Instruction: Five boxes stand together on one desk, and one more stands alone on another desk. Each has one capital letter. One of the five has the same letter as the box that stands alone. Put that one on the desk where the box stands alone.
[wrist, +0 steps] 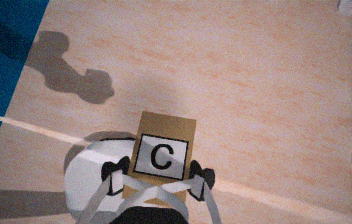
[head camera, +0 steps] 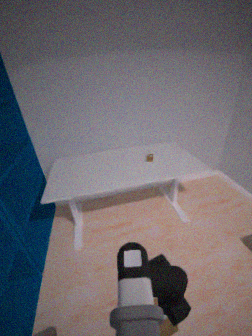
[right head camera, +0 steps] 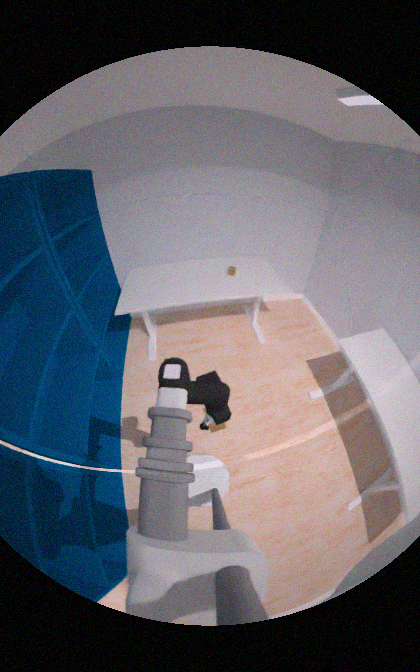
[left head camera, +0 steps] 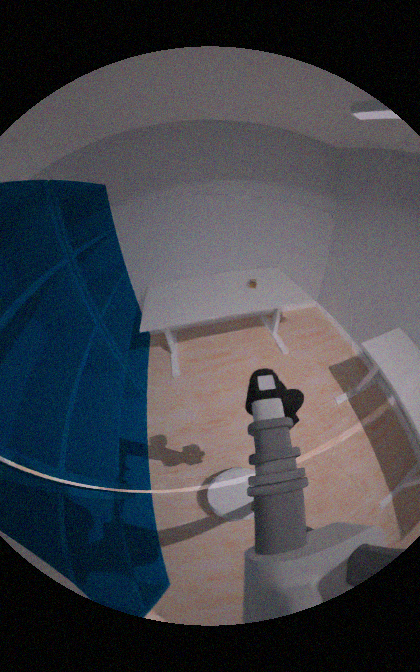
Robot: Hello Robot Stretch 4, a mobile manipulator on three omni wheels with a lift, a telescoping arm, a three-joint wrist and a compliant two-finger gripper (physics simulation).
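Pixels of known places: gripper, fingertip midpoint: (wrist: 159,170) (head camera: 163,323) (right head camera: 214,422); robot's base, origin of the base link: (right head camera: 201,478) (left head camera: 236,492).
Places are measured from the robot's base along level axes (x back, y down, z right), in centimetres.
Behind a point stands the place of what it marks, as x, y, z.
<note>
A brown box with a black letter C on a white label (wrist: 161,156) {-29.7, -85.8, 7.9} sits between the two fingertips of my gripper (wrist: 159,170) {-27.6, -81.8, 8.7} in the wrist view, held above the floor. My gripper is shut on it. In the right head view part of this box (right head camera: 217,427) {-25.0, -84.5, 9.6} shows below the black wrist. A small brown box (head camera: 150,157) {-160.1, -74.1, 26.0} (left head camera: 252,283) {-160.0, -73.4, 25.3} (right head camera: 232,270) {-159.9, -74.0, 26.7} stands alone on the white desk (head camera: 100,172) {-145.3, -69.2, -25.3} (left head camera: 190,305) {-134.6, -69.3, -31.0} (right head camera: 170,290) {-134.0, -69.2, -26.7} against the far wall. Its letter is too small to read. The group of other boxes does not show.
A tall blue shelf unit (head camera: 20,200) (left head camera: 127,400) {-79.0, -4.9, -100.5} (right head camera: 107,400) {-59.1, -4.8, -90.0} stands close on the left, reaching near the far desk's left end. A second white desk (left head camera: 395,355) {-62.9, -69.2, 131.7} (right head camera: 372,355) {-64.1, -69.2, 129.9} stands along the right wall. My round white base (wrist: 90,175) {-0.6, -18.7, -10.4} shows below the gripper.
</note>
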